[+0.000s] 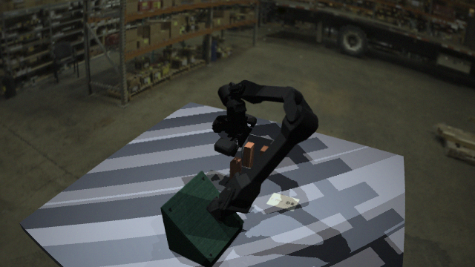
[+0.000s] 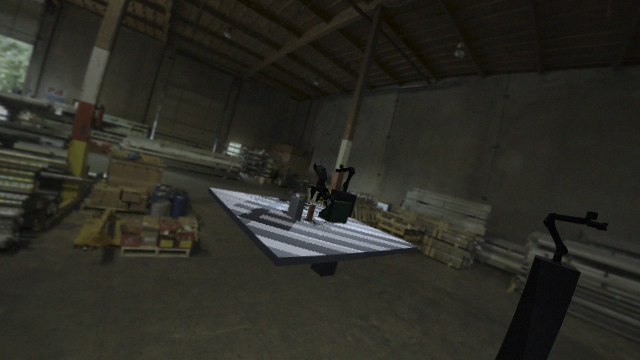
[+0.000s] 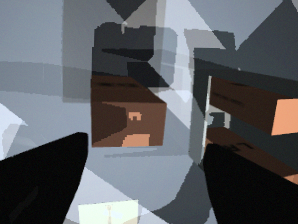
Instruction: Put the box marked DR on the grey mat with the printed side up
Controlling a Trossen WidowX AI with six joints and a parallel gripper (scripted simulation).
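My gripper tip is 6 cm to the right of the grey mat and 15 cm above it. Also, from my gripper tip: white card: 1 cm behind, 20 cm to the right, 15 cm below.
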